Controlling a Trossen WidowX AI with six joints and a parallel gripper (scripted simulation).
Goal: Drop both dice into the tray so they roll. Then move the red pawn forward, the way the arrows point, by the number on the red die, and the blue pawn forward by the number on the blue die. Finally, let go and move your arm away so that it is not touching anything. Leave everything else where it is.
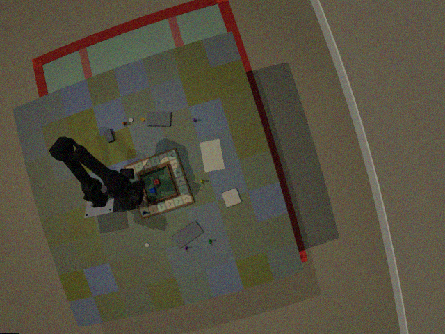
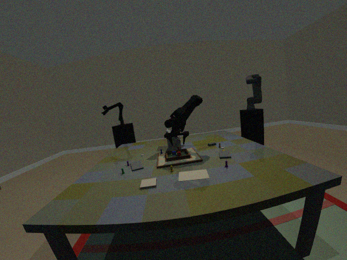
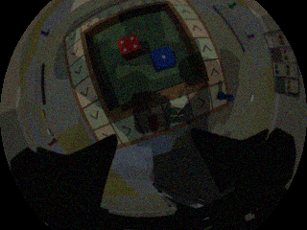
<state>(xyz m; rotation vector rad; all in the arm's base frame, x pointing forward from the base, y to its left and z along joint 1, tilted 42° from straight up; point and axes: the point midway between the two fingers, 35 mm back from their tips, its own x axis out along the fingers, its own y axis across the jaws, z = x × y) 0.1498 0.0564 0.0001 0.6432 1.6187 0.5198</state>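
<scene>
Now: the red pawn 3 cm below my gripper tip. Round my gripper tip: yellow pawn 33 cm ahead, 2 cm to the right, 4 cm below; blue pawn 2 cm ahead, 13 cm to the right, 3 cm below.
</scene>
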